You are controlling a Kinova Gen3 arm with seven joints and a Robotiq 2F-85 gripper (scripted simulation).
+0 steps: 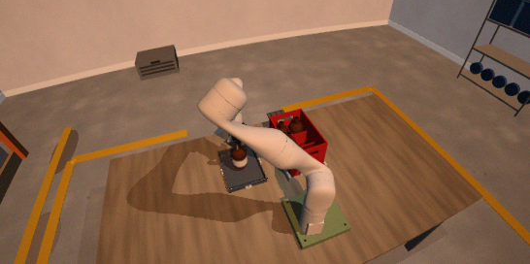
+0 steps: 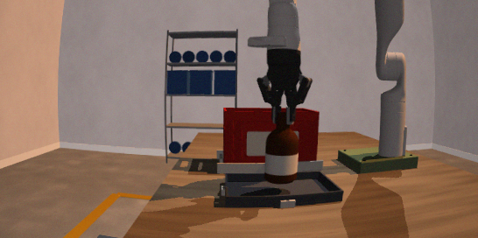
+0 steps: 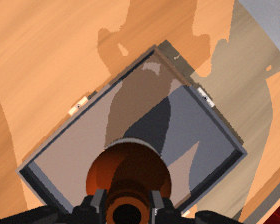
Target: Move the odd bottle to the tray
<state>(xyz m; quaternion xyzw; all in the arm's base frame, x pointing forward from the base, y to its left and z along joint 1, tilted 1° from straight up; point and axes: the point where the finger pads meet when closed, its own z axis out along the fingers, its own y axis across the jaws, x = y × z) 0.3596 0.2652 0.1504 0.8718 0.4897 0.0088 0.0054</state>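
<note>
Right now my hand is 17 cm above the dark tray. Also, from my hand: red crate (5 cm ahead, 29 cm to the right, 10 cm below).
</note>
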